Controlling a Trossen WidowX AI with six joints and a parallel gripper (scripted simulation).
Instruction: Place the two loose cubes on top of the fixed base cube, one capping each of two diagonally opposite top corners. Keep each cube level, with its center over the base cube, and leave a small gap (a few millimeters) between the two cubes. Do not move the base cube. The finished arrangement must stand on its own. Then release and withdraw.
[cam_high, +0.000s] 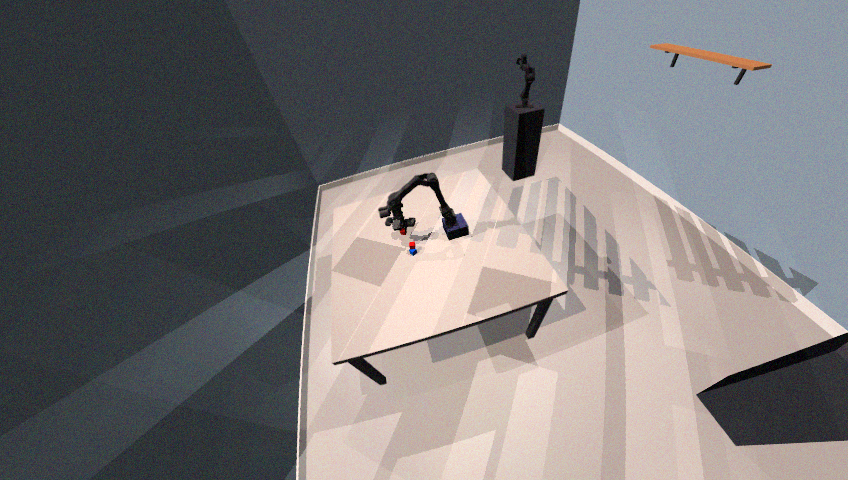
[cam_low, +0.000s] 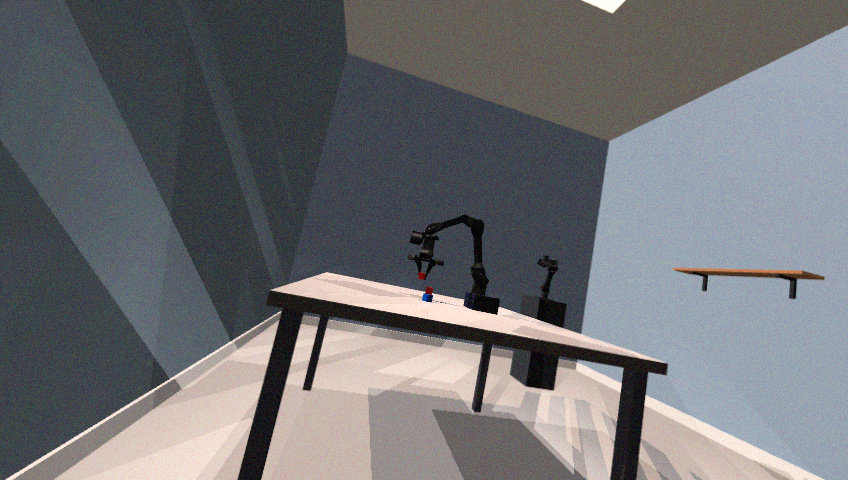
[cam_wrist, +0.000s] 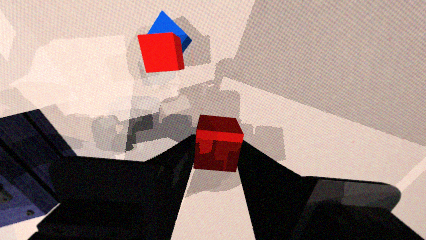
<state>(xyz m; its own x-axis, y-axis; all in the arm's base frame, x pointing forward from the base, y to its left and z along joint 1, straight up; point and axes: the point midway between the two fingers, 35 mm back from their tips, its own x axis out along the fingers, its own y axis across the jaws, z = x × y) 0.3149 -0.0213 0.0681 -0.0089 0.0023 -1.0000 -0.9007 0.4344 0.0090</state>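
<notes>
The blue cube is 2 cm behind my gripper tip, 10 cm to the left of it and 10 cm below it.
</notes>
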